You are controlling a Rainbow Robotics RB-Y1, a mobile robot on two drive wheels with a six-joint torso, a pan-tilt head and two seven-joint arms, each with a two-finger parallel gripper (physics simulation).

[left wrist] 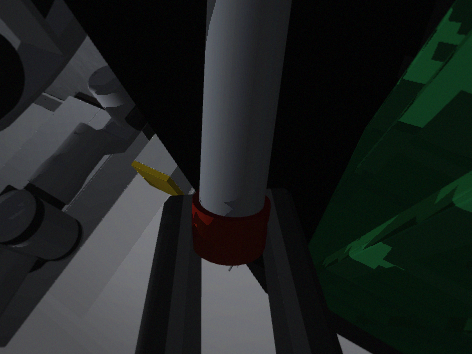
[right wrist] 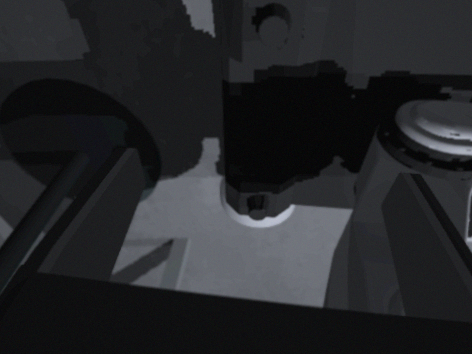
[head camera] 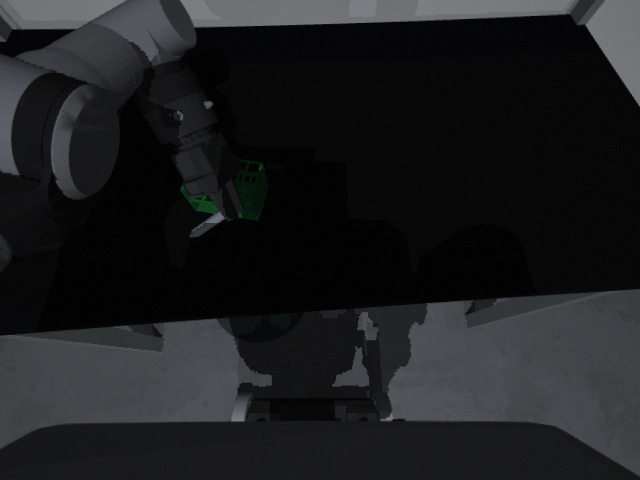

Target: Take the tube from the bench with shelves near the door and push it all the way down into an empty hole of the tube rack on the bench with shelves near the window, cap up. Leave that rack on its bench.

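Places are measured from the robot's base along level axes (x back, y right, z up), in centimetres.
Pixels of known places: left gripper, fingertip midpoint: [left wrist: 228, 212] [head camera: 236, 215]; right gripper, fingertip midpoint: [right wrist: 263, 177]; robot's base, origin of the base link: [head camera: 312, 417].
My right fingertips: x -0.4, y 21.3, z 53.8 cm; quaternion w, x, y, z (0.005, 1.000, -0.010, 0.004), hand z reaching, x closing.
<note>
For each thing: its middle in the pictures, then the offset to it from my right fingertips. Level surfaces: height alone.
- pale grey tube, body centre: [head camera: 209, 223] dz +41.5, dx -40.8, dy -39.6 cm
- green tube rack, body centre: [head camera: 228, 187] dz +41.4, dx -48.4, dy -37.2 cm
- dark bench, its level: dz +37.6 cm
My left gripper [head camera: 229, 214] [left wrist: 228, 212] is shut on the tube at its red cap [left wrist: 230, 239]. The pale grey tube [head camera: 206, 225] [left wrist: 240, 100] sticks out from the fingertips, tilted toward the lower left in the head view, beside the rack and out of its holes. The green tube rack [head camera: 253, 193] [left wrist: 400, 200] stands on the dark bench [head camera: 465, 155], partly hidden behind the left gripper in the head view; which holes are empty cannot be told. My right gripper [right wrist: 263, 177] is open, with nothing between its fingers, over the floor.
A round stool seat [head camera: 261, 328] [right wrist: 80, 135] shows below the bench's front edge. Bench legs [head camera: 516, 310] stand at both sides. The robot's base [head camera: 310, 409] is at the bottom. A yellow piece [left wrist: 157, 178] shows beyond the fingers in the left wrist view.
</note>
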